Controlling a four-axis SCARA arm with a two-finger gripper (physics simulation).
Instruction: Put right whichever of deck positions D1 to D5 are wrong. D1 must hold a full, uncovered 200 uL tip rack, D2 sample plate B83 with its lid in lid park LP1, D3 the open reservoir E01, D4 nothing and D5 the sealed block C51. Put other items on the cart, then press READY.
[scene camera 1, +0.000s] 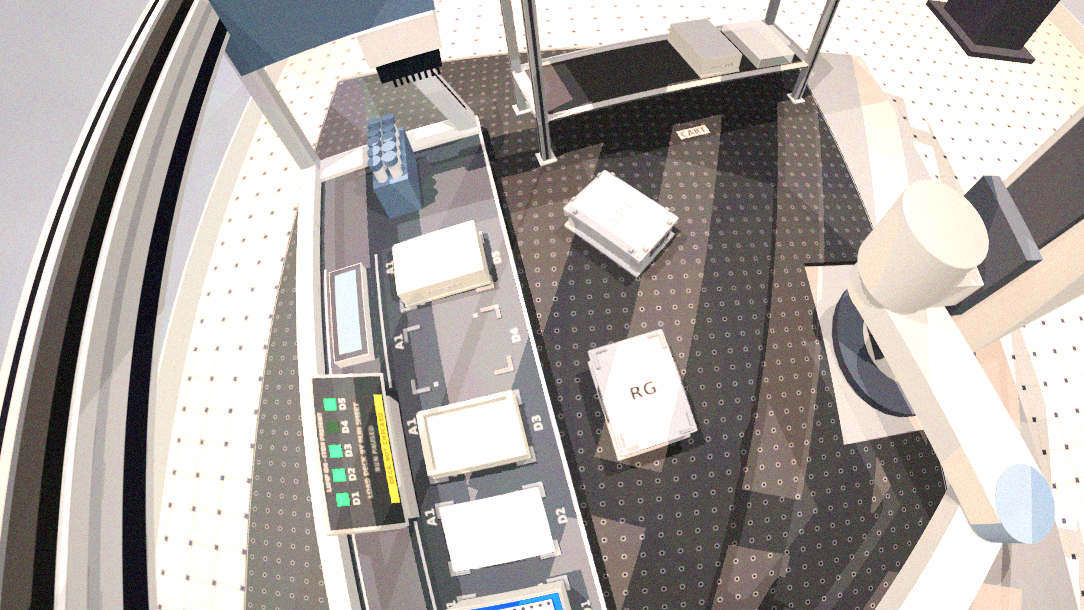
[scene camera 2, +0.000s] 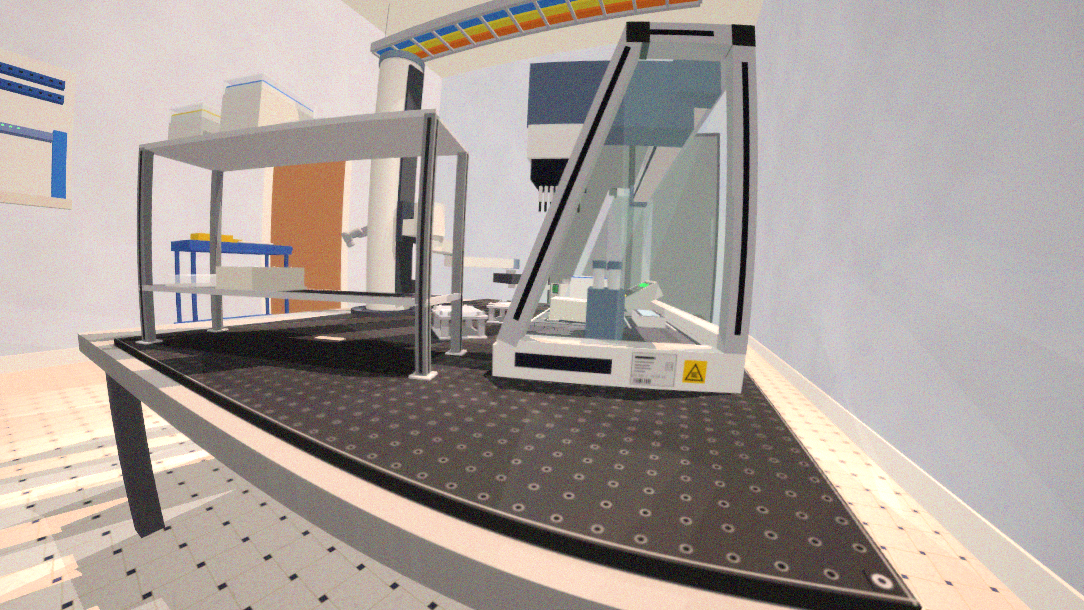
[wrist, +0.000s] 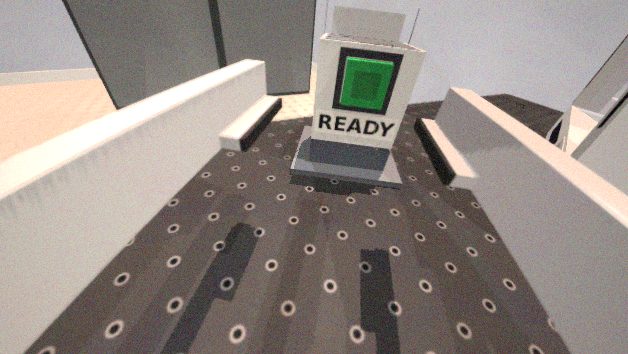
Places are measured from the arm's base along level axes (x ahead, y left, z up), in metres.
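Pixels of known places: gripper, between the fingertips: (wrist: 350, 95); arm's base, origin of its link: (scene camera 2: 388, 313).
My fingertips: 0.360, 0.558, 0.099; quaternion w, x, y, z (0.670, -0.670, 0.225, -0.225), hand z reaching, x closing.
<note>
For each thing: its top centre in the pictures, then the offset to it from my fingertips, as dx, dy, dz. "spot": a spot on its surface instead.
- green READY button, a spot on its surface: (wrist: 367, 84) spot: +0.039, +0.032, -0.005
- blue-topped tip rack, a spot on its surface: (scene camera 1: 526, 604) spot: +0.238, -0.258, +0.056
- white plate, centre of its top: (scene camera 1: 494, 530) +0.283, -0.339, -0.027
- open reservoir, centre of its top: (scene camera 1: 469, 433) +0.309, -0.461, -0.010
- cream block, centre of its top: (scene camera 1: 435, 255) (scene camera 2: 581, 298) +0.358, -0.704, +0.006
- panel, a spot on its surface: (scene camera 1: 360, 455) spot: +0.438, -0.425, +0.024
- marked RG, centre of its top: (scene camera 1: 643, 389) (scene camera 2: 510, 302) +0.092, -0.510, -0.031
My gripper (wrist: 350, 95) is shut with nothing between its fingers, which still stand a gap apart. The green READY button (wrist: 367, 84) on its white box is straight ahead, beyond the fingertips. In scene camera 1, a blue-topped tip rack (scene camera 1: 526, 604) at D1 is partly cut off. A white plate (scene camera 1: 496, 528) is at D2, an open reservoir (scene camera 1: 473, 433) at D3, and a cream block (scene camera 1: 441, 265) (scene camera 2: 568, 308) at D5. D4 (scene camera 1: 462, 349) holds no item. The panel (scene camera 1: 360, 455) shows D1, D2, D3 and D5 green and a yellow "DECK NOT CHECKED" bar. Labels on the plate and reservoir are unreadable.
The cart (scene camera 1: 536, 91) (scene camera 2: 426, 250) carries two low items on its lower shelf and boxes on top. A white stand marked RG (scene camera 1: 642, 390) and another white stand (scene camera 1: 621, 214) are beside the deck. A blue tube rack (scene camera 1: 397, 182) (scene camera 2: 604, 314) is past D5.
</note>
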